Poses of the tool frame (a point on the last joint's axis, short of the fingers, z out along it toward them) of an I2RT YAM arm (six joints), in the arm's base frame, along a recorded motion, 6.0 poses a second.
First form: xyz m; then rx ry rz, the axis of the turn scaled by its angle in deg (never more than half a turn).
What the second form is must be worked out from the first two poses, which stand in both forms.
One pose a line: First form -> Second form
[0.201 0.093 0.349 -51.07 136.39 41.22] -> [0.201 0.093 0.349 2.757 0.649 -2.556]
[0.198 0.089 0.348 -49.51 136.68 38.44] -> [0.198 0.089 0.348 2.793 0.652 -2.565]
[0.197 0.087 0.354 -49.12 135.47 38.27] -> [0.197 0.087 0.354 2.797 0.674 -2.568]
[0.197 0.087 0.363 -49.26 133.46 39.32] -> [0.197 0.087 0.363 2.785 0.706 -2.567]
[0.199 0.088 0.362 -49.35 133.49 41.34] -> [0.199 0.088 0.362 2.753 0.703 -2.578]
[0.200 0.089 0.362 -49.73 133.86 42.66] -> [0.200 0.089 0.362 2.732 0.694 -2.580]
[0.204 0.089 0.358 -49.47 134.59 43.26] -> [0.204 0.089 0.358 2.720 0.682 -2.589]
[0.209 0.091 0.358 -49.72 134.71 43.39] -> [0.209 0.091 0.358 2.719 0.679 -2.586]
